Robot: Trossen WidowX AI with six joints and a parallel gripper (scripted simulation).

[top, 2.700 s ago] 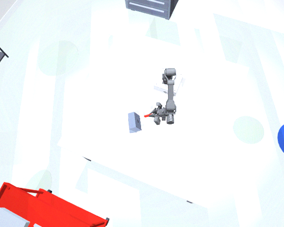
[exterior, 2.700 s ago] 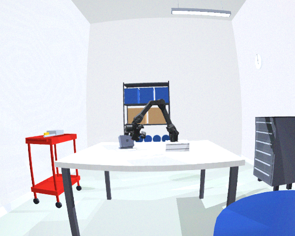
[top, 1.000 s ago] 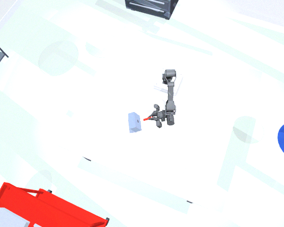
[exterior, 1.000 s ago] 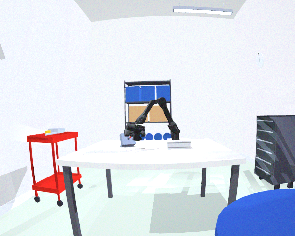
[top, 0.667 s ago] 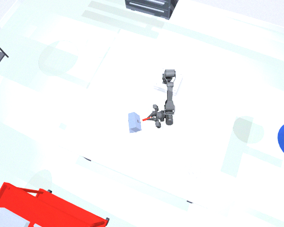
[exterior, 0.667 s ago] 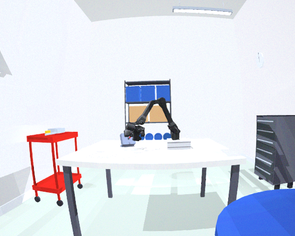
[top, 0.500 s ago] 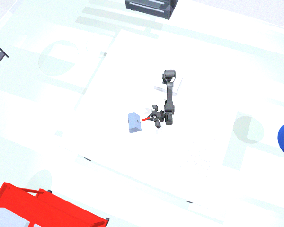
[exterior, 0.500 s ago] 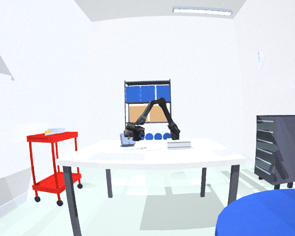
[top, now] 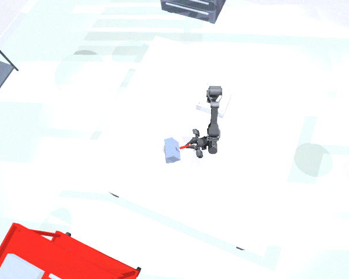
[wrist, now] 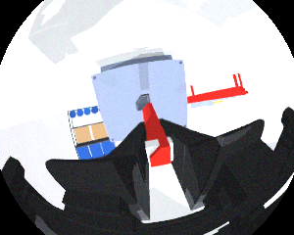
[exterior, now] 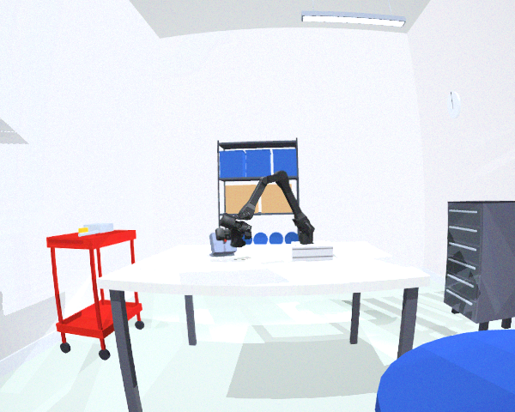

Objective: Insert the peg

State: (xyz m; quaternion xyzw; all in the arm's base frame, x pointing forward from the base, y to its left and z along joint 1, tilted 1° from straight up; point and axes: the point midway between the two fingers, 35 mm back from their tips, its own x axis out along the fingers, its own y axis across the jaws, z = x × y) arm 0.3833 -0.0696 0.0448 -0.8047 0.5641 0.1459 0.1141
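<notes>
My gripper tip is now 80 mm to the left of the sloped grey panel, 30 mm short of it and 30 mm above it. From my gripper tip the other things lie so: red peg: 20 mm to the left, 10 mm above.
</notes>
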